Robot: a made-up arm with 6 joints.
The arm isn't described. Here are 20 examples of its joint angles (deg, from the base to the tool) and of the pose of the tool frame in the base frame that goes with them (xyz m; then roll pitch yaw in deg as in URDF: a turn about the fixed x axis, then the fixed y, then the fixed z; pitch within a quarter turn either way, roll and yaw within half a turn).
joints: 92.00 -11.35 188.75 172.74 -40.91 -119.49
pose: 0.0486 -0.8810 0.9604 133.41 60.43 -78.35
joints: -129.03 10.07 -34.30 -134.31 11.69 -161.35
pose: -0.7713 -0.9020 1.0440 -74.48 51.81 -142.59
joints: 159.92 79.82 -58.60 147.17 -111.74 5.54
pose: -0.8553 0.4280 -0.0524 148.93 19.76 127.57
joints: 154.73 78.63 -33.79 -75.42 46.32 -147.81
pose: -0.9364 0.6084 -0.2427 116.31 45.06 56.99
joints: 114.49 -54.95 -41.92 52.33 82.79 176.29
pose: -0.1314 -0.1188 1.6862 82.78 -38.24 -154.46
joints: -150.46 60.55 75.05 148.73 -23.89 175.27
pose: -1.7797 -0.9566 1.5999 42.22 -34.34 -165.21
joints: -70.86 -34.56 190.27 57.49 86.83 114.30
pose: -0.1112 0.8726 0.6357 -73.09 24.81 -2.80
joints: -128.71 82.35 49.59 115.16 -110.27 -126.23
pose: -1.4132 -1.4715 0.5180 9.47 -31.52 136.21
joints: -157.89 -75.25 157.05 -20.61 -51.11 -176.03
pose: 1.4069 0.5080 0.0228 8.48 2.94 6.19
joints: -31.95 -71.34 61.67 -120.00 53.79 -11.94
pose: -1.4945 0.7550 1.4780 -111.39 -45.00 -130.73
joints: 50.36 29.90 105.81 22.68 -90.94 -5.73
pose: 0.6255 0.6251 2.2809 0.18 13.92 26.96
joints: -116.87 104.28 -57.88 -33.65 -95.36 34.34
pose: -0.1139 -0.4873 -0.0360 -147.99 -54.84 -10.22
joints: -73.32 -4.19 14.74 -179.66 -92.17 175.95
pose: 0.1938 -0.6422 2.3059 -175.06 -68.90 105.74
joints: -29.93 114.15 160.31 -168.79 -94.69 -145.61
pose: 1.2420 -0.6670 0.9170 155.47 -38.18 135.80
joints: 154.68 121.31 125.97 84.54 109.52 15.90
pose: -1.7273 0.5941 0.2183 -112.13 -3.57 -95.38
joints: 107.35 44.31 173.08 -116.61 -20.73 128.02
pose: -0.0942 0.0734 1.9594 -174.15 -39.04 -96.70
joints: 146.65 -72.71 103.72 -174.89 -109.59 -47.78
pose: 1.4169 -0.9541 0.4858 -114.28 73.22 163.55
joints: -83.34 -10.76 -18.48 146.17 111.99 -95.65
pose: 0.1857 -0.6337 1.5731 43.76 45.48 49.25
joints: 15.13 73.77 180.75 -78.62 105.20 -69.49
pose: 0.7838 0.0012 1.4790 -93.01 17.84 -81.24
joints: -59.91 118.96 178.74 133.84 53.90 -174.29
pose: 0.8679 -1.2478 0.8239 16.18 -13.15 -23.15
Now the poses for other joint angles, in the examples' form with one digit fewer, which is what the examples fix.
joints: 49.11 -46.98 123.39 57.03 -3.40 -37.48
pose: -1.129 -1.320 1.257 159.9 -11.5 -128.0
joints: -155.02 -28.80 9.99 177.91 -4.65 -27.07
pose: -0.221 -0.102 2.326 -150.7 -43.4 -155.3
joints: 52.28 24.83 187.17 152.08 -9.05 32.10
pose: -0.256 -0.357 1.622 -5.2 -9.6 -123.4
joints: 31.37 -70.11 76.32 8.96 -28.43 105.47
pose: -1.548 -0.962 1.361 58.8 -61.4 -139.7
